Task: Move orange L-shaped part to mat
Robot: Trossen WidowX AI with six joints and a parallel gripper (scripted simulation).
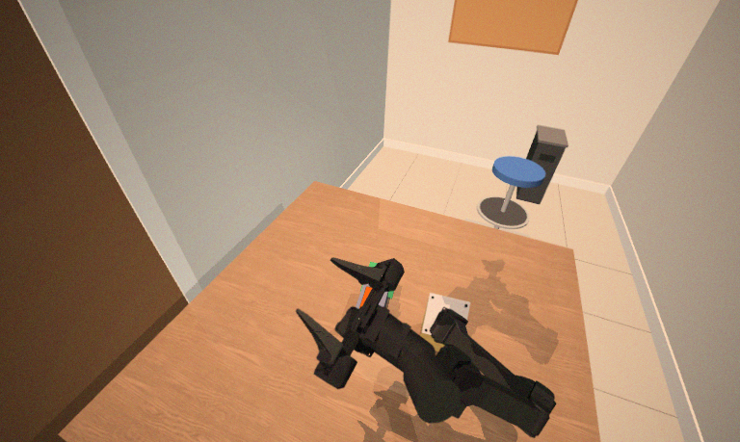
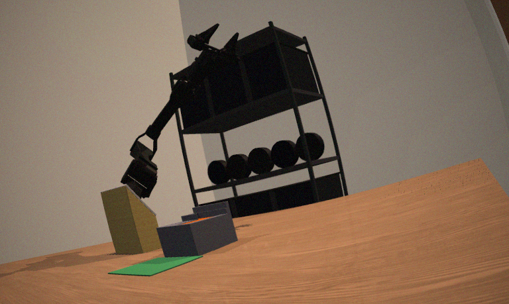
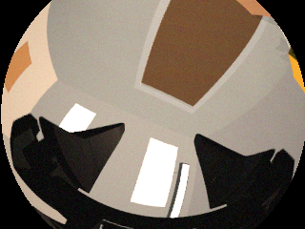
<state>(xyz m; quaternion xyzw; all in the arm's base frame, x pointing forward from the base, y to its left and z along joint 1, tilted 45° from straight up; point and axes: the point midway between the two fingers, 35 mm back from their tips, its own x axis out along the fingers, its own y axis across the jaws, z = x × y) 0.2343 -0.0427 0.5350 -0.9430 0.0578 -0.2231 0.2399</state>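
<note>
The orange L-shaped part lies 60 mm ahead of my gripper tip, 330 mm to the right of it and 540 mm below it. The rest, counted from my gripper tip: green mat 100 mm ahead, 490 mm to the right, 610 mm below.
</note>
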